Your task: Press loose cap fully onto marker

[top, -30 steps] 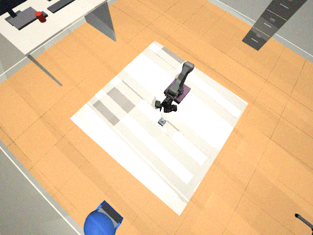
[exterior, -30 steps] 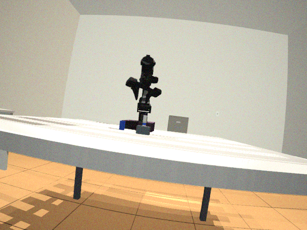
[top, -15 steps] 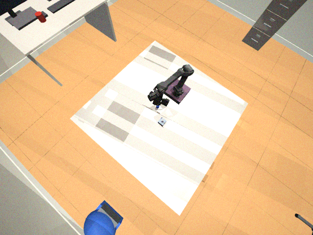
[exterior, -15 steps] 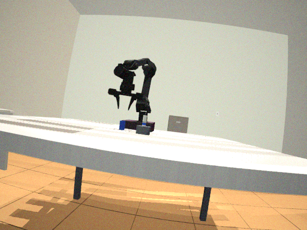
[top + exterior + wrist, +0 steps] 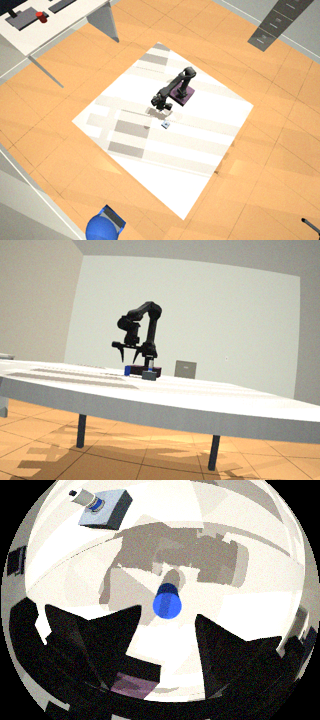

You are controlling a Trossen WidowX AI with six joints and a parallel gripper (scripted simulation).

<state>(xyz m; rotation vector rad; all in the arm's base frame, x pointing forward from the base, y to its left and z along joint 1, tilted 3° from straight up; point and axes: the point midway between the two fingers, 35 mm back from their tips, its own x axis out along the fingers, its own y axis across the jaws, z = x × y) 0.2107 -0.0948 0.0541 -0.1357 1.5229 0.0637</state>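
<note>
The blue cap is 40 mm below my gripper tip. Round my gripper tip: grey holder block: 120 mm to the left, 110 mm ahead, 50 mm below.
</note>
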